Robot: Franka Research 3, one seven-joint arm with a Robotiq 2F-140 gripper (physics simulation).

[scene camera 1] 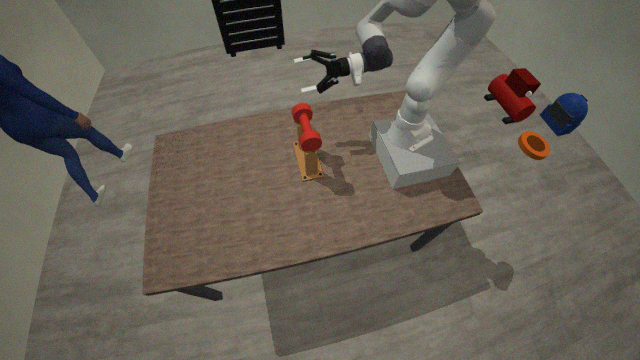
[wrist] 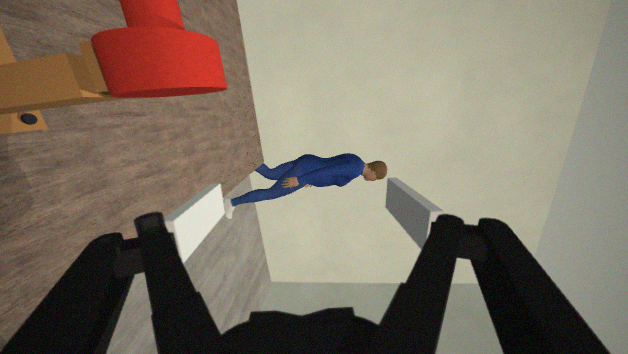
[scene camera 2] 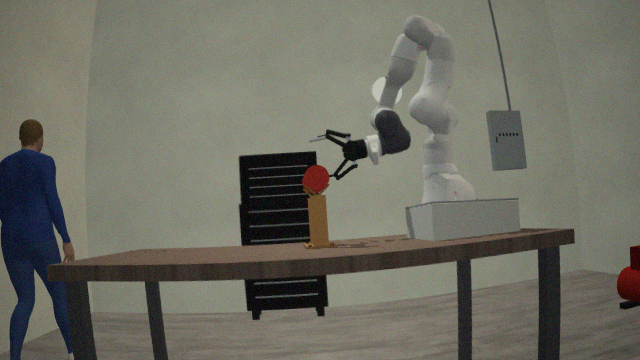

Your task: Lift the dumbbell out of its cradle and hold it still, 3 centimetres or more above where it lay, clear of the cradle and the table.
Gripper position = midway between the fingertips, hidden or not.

In view: the gripper [scene camera 1: 298,77], a red dumbbell [scene camera 1: 310,140] and an orange cradle [scene camera 2: 317,210].
The gripper also shows in the wrist view [wrist: 305,195] and in scene camera 2 [scene camera 2: 313,158]. The orange cradle is seen too in scene camera 1 [scene camera 1: 309,165].
